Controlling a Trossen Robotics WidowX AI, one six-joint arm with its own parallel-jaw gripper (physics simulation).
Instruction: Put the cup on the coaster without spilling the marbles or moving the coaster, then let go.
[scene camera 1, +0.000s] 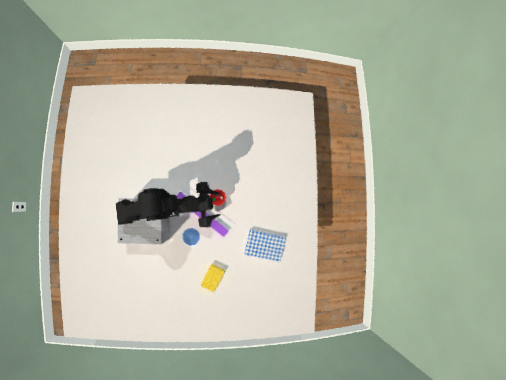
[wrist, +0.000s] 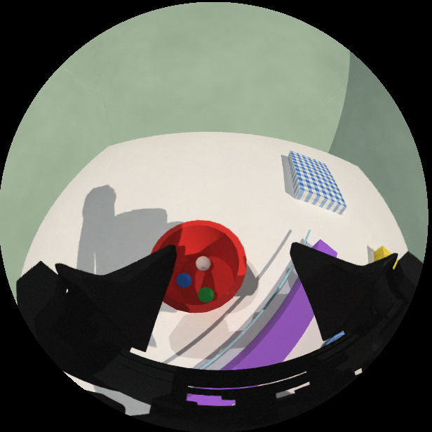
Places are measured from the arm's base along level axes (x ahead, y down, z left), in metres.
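Pixels of known places: gripper, fingertip midpoint: (scene camera 1: 220, 203).
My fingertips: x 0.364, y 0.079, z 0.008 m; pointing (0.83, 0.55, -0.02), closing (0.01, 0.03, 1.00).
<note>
For each thing: its top centre in the pictures, then the offset to it from my fingertips. "spot": a spot on its surface instead.
- red cup at its top centre: (scene camera 1: 217, 198) dz +0.027, dx -0.009, dy -0.004 m
- round blue coaster at its top centre: (scene camera 1: 190, 236) dz -0.142, dx -0.151, dy +0.063 m
- purple bar at a spot on its surface: (scene camera 1: 220, 228) spot: dz -0.113, dx -0.009, dy +0.041 m
- blue-checked block at its top centre: (scene camera 1: 265, 246) dz -0.218, dx +0.193, dy +0.041 m
- yellow sponge at its top centre: (scene camera 1: 212, 279) dz -0.345, dx -0.068, dy +0.036 m
The red cup (scene camera 1: 221, 200) (wrist: 200, 231) stands upright on the white table, with a white, a blue and a green marble visible inside it in the wrist view. My gripper (scene camera 1: 219, 205) (wrist: 235, 250) is open and empty, above and at the near side of the cup. In the wrist view the left finger overlaps the cup's left rim, and the right finger is well to the right of the cup, over the purple bar. The round blue coaster (scene camera 1: 191, 236) lies below the arm in the scene view; a sliver of the coaster (wrist: 334, 338) shows beside the right finger.
A purple bar (scene camera 1: 220, 228) (wrist: 295, 315) with a thin clear panel alongside lies diagonally between cup and coaster, partly under the gripper. A blue-checked block (scene camera 1: 266, 245) (wrist: 317, 180) lies farther right. A yellow sponge (scene camera 1: 213, 277) (wrist: 382, 254) lies beyond the coaster.
</note>
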